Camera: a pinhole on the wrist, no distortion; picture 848 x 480 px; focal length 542.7 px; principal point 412.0 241.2 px. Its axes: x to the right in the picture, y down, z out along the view. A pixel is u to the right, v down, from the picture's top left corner.
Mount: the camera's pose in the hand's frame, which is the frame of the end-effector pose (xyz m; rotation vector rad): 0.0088 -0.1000 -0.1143 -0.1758 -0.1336 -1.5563
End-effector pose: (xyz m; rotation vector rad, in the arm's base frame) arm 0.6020 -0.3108 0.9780 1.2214 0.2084 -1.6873
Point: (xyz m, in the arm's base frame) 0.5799 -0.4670 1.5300
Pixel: outside the picture
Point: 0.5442 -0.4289 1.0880
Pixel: 236 185
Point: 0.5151 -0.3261 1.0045
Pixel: 380 168
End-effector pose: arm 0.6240 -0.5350 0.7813 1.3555 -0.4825 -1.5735
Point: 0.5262 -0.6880 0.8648
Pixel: 167 350
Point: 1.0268 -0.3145 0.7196
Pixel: behind the camera
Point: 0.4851 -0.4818 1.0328
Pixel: outside the picture
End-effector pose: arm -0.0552 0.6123 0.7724 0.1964 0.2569 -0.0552
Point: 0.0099 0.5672 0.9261
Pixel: 354 257
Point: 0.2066 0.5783 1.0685
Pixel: 361 415
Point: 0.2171 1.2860 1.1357
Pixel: outside the picture
